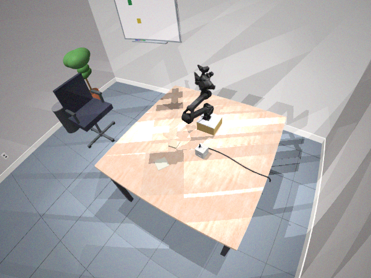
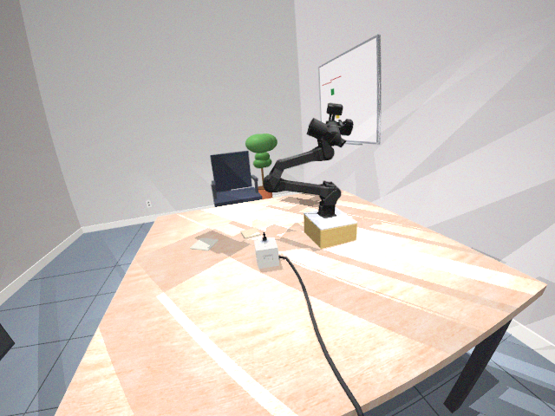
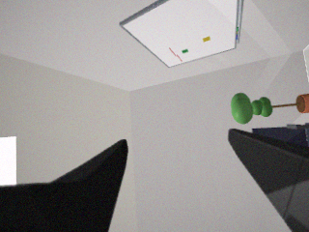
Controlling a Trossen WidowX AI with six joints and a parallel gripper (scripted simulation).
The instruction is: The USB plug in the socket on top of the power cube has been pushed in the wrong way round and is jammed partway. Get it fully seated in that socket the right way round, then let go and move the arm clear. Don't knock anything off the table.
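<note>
My gripper tip is now 410 mm short of the black USB plug, 410 mm above it and 210 mm to the right of it.
</note>
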